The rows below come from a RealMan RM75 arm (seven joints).
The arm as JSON. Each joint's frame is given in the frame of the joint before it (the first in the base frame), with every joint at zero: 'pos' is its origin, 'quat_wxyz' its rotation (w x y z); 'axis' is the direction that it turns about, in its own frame. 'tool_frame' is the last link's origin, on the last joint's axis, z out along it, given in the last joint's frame.
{
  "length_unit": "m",
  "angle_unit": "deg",
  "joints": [
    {
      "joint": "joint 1",
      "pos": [
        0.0,
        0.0,
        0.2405
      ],
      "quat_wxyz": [
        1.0,
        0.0,
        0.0,
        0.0
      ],
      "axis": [
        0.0,
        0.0,
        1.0
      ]
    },
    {
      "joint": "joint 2",
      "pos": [
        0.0,
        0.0,
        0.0
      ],
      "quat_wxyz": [
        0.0,
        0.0,
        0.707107,
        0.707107
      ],
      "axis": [
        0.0,
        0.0,
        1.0
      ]
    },
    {
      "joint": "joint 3",
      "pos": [
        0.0,
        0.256,
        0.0
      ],
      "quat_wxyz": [
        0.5,
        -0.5,
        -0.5,
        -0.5
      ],
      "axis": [
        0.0,
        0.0,
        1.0
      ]
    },
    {
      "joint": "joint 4",
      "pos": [
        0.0,
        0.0,
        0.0
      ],
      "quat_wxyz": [
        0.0,
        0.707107,
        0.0,
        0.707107
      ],
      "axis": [
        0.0,
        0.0,
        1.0
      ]
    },
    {
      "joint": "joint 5",
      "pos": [
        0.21,
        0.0,
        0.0
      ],
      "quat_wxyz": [
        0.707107,
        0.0,
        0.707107,
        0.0
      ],
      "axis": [
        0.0,
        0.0,
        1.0
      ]
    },
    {
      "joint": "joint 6",
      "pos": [
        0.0,
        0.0,
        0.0
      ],
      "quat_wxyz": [
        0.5,
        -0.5,
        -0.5,
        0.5
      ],
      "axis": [
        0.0,
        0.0,
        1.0
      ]
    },
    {
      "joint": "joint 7",
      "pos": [
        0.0,
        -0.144,
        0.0
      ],
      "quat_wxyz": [
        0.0,
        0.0,
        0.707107,
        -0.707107
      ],
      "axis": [
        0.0,
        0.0,
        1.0
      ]
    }
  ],
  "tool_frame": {
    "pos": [
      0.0,
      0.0,
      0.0
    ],
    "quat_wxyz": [
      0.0,
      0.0,
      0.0,
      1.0
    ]
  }
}
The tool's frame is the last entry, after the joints.
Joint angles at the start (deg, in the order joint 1, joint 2, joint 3, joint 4, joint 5, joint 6, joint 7): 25.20, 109.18, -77.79, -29.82, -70.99, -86.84, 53.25
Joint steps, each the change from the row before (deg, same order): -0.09, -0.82, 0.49, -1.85, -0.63, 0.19, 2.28; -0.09, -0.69, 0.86, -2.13, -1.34, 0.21, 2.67; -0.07, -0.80, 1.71, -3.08, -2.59, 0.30, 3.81; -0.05, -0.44, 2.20, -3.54, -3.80, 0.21, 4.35; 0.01, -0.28, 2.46, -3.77, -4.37, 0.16, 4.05; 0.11, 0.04, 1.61, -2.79, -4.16, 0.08, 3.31; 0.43, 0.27, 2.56, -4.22, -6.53, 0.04, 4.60; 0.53, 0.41, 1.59, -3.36, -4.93, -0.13, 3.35; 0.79, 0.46, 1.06, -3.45, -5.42, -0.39, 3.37; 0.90, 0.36, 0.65, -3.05, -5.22, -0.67, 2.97; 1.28, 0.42, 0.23, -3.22, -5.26, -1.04, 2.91; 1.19, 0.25, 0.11, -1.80, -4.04, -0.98, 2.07; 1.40, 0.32, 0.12, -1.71, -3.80, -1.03, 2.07; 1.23, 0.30, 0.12, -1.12, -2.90, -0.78, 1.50; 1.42, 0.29, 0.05, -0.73, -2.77, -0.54, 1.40
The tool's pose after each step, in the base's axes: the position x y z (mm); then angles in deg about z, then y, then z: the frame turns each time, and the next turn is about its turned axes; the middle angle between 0 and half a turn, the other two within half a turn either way. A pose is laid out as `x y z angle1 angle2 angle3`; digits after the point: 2 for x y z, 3 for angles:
254.79 317.63 14.48 152.375 141.119 -24.077
253.17 321.92 22.43 151.703 142.013 -24.410
250.96 327.97 33.47 150.238 143.498 -25.406
248.31 333.40 43.32 148.318 145.559 -26.679
245.79 338.87 53.47 145.256 147.807 -29.474
244.87 341.87 58.22 142.279 150.304 -31.879
242.90 347.40 65.69 135.638 153.686 -37.949
239.56 351.69 70.33 129.413 155.972 -44.022
235.50 355.75 73.60 121.085 158.553 -52.415
231.94 359.19 76.50 110.656 160.696 -62.985
225.36 363.10 78.86 97.950 162.232 -76.345
221.43 366.08 80.26 86.771 162.831 -87.680
215.75 369.70 81.72 76.435 162.628 -98.194
210.86 372.91 82.61 69.241 162.037 -105.510
205.56 377.03 82.98 63.180 161.129 -111.666

